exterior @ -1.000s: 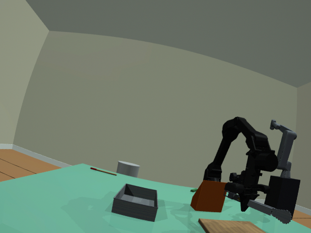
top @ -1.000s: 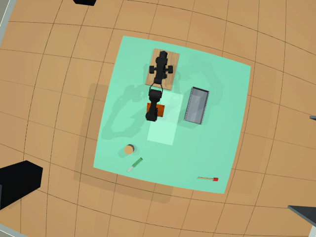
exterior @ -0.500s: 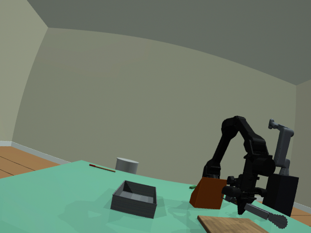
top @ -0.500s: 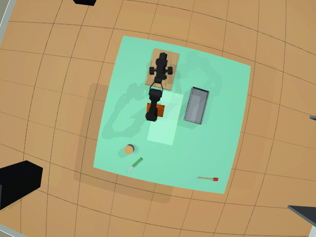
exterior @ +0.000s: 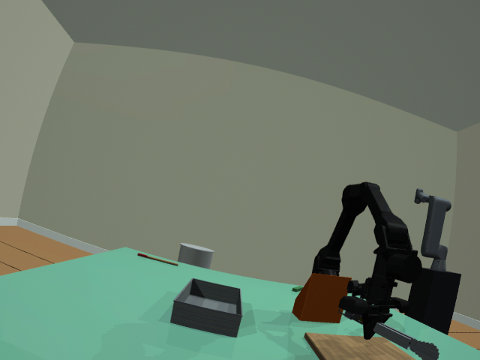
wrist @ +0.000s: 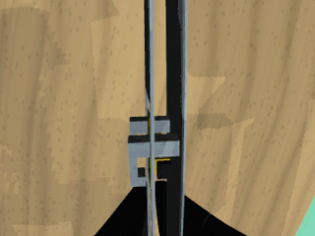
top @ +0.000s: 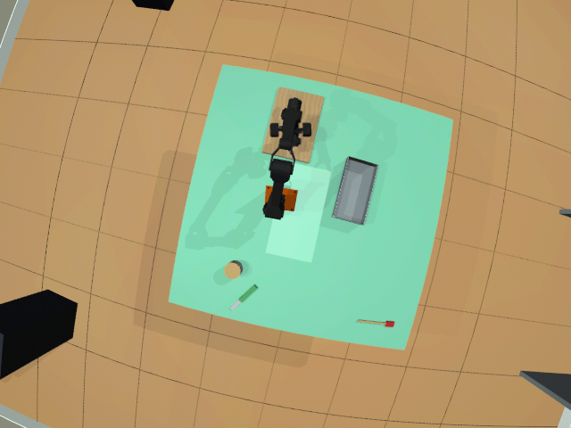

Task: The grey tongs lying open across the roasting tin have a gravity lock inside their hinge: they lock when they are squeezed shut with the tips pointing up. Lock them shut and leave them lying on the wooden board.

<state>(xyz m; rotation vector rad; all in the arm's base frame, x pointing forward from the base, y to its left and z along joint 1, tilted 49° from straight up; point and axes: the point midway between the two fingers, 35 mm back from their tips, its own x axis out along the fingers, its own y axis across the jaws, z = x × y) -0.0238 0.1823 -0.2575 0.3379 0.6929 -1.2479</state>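
The yellow lock piece lies 40 mm above my gripper tip, 30 mm to the right of it and 10 mm ahead of it. Also, from my gripper tip: tan round object 700 mm to the right, 80 mm behind, 10 mm below; then wooden board 70 mm to the left, 40 mm below; then grey roasting tin 380 mm ahead, 170 mm to the right, 10 mm below.
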